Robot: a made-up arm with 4 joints.
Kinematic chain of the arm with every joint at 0, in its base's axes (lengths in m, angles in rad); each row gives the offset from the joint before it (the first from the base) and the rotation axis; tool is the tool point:
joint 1: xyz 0 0 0.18 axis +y
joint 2: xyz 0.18 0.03 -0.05 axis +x
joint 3: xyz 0 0.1 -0.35 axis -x
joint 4: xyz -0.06 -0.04 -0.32 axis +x
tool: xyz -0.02 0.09 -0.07
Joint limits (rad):
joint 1: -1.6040..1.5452
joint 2: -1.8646..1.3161
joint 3: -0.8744..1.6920
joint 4: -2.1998..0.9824
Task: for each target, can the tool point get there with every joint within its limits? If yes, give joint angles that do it. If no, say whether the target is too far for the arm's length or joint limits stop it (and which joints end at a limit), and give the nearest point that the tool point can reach.
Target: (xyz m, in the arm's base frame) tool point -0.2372 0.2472 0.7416
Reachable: no: joint limits stop it (at a limit: joint 2, joint 3) | nearest point -0.1250 -0.0808 0.4761 | short by 0.437 m
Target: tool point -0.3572 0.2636 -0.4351
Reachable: yes | joints 0.6672 0.0986 0.0183 0.6368
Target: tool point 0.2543 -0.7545 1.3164
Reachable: no: too far | nearest point 0.0829 -0.4819 0.5506 | short by 0.831 m
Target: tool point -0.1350 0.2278 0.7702
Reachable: no: joint limits stop it (at a limit: joint 2, joint 3) | nearest point -0.0720 -0.0822 0.4948 | short by 0.419 m
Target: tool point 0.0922 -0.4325 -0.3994
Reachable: yes | joints 0.0135 -1.1360 -0.3506 0.5082
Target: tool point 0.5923 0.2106 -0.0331
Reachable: yes | joints -1.0659 0.6352 1.1190 0.3115
